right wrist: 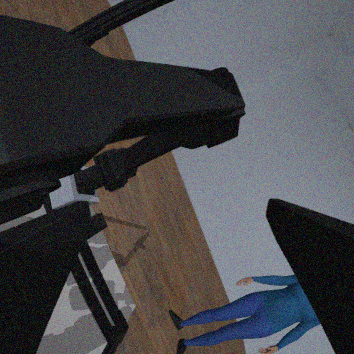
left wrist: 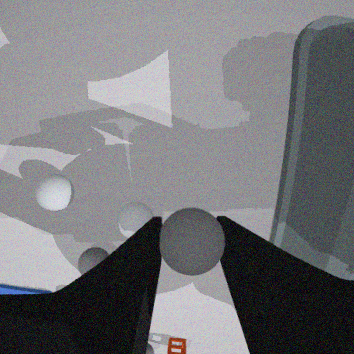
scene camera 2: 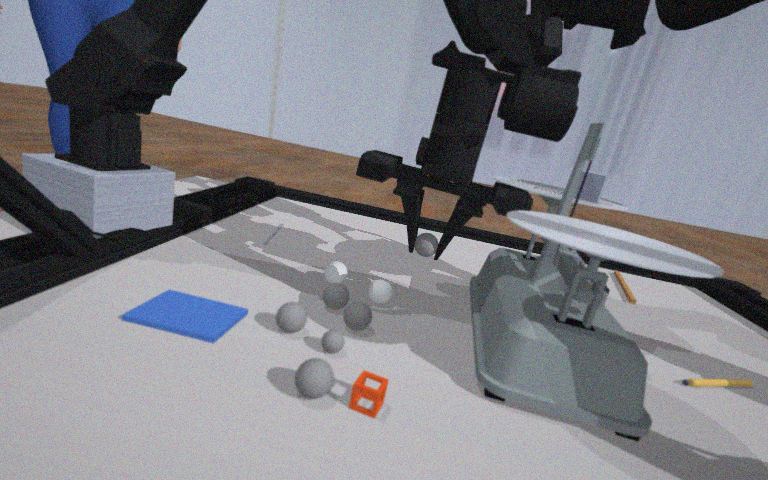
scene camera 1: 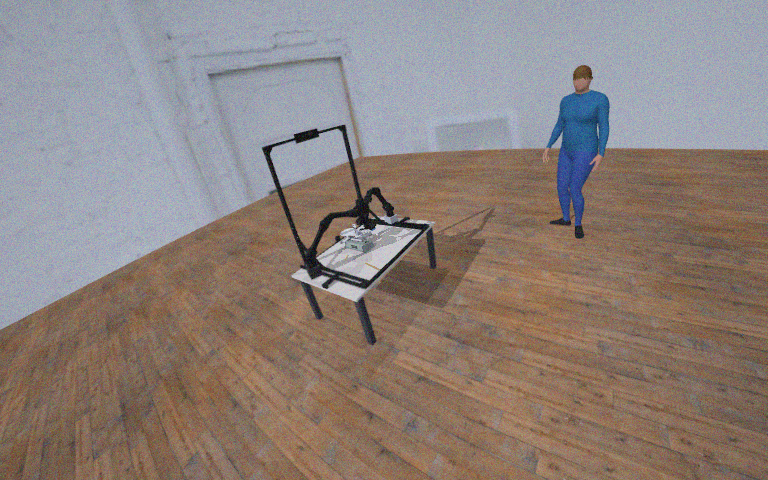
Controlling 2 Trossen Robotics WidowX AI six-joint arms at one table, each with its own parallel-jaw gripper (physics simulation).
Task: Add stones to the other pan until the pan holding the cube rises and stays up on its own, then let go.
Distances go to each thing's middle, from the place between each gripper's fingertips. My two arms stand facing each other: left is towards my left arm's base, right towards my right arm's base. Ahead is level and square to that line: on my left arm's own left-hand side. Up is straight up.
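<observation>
The orange wireframe cube (scene camera 2: pixel 377 396) has my left gripper 210 mm past it and 50 mm above it. Then there's the blue flat pad (scene camera 2: pixel 176 312), which is 170 mm behind my left gripper, 180 mm to the left of it and 60 mm below it. By its middle, that orange wireframe cube is nearer to my left gripper than to my right gripper.
As for my right gripper, it's 280 mm past the orange wireframe cube, 30 mm to the left of it and 360 mm above it. Measured from my right gripper, the blue flat pad is 230 mm behind, 150 mm to the left and 370 mm below. Going by its middle, the pad is nearer to my left gripper than to my right gripper.
</observation>
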